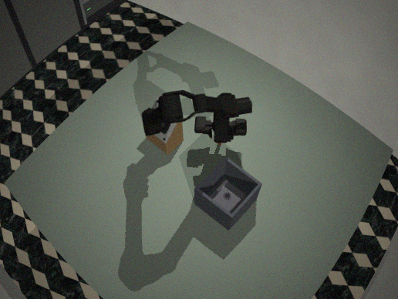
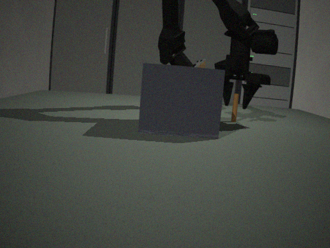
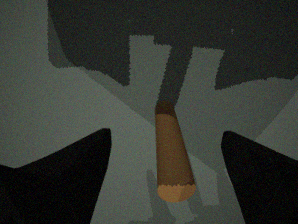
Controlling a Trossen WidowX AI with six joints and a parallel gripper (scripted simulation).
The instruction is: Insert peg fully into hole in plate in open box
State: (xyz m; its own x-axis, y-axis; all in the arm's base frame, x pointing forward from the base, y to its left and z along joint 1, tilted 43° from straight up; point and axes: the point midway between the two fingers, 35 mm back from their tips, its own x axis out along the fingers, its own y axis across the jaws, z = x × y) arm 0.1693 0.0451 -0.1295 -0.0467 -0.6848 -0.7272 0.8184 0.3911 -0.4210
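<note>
Right now the orange peg is 4 cm below my hand. From my hand the other things lie so: holed plate 18 cm to the right, 17 cm ahead, 3 cm below.
</note>
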